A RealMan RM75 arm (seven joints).
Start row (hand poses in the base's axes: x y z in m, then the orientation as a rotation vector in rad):
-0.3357 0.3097 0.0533 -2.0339 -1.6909 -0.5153
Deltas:
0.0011 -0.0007 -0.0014 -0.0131 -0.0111 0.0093
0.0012 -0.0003 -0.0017 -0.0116 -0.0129 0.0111
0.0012 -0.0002 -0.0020 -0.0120 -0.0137 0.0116
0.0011 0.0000 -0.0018 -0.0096 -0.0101 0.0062
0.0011 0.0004 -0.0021 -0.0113 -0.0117 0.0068
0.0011 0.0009 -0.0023 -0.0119 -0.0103 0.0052
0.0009 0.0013 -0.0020 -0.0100 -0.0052 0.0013
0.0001 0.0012 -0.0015 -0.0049 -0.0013 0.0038
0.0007 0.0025 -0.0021 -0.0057 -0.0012 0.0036
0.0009 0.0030 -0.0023 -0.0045 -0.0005 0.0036
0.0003 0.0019 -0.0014 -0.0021 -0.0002 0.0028
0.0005 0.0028 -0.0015 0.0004 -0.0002 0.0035
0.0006 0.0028 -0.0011 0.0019 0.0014 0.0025
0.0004 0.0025 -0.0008 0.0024 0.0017 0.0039
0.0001 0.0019 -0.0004 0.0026 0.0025 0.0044
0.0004 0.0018 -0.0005 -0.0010 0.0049 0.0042
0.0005 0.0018 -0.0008 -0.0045 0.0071 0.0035
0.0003 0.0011 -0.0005 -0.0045 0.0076 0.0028
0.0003 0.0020 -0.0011 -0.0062 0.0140 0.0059
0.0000 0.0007 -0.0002 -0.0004 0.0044 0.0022
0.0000 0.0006 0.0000 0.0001 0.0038 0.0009
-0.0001 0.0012 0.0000 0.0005 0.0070 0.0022
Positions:
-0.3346 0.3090 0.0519 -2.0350 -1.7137 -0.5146
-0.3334 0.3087 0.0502 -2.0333 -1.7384 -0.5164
-0.3322 0.3085 0.0482 -2.0313 -1.7643 -0.5186
-0.3311 0.3085 0.0464 -2.0325 -1.7817 -0.5204
-0.3300 0.3089 0.0443 -2.0343 -1.8016 -0.5224
-0.3289 0.3098 0.0420 -2.0379 -1.8197 -0.5228
-0.3280 0.3111 0.0400 -2.0436 -1.8301 -0.5201
-0.3279 0.3123 0.0385 -2.0430 -1.8374 -0.5165
-0.3272 0.3148 0.0364 -2.0431 -1.8450 -0.5122
-0.3263 0.3178 0.0341 -2.0424 -1.8514 -0.5081
-0.3260 0.3197 0.0327 -2.0409 -1.8554 -0.5058
-0.3255 0.3225 0.0312 -2.0371 -1.8585 -0.5054
-0.3249 0.3253 0.0301 -2.0332 -1.8588 -0.5048
-0.3245 0.3278 0.0293 -2.0275 -1.8599 -0.5039
-0.3244 0.3297 0.0289 -2.0210 -1.8609 -0.5021
-0.3240 0.3315 0.0284 -2.0168 -1.8625 -0.4947
-0.3235 0.3333 0.0276 -2.0152 -1.8643 -0.4822
-0.3232 0.3344 0.0271 -2.0143 -1.8651 -0.4694
-0.3229 0.3364 0.0260 -2.0104 -1.8660 -0.4473
-0.3229 0.3371 0.0258 -2.0078 -1.8657 -0.4416
-0.3229 0.3377 0.0258 -2.0063 -1.8642 -0.4373
-0.3230 0.3389 0.0258 -2.0027 -1.8618 -0.4296

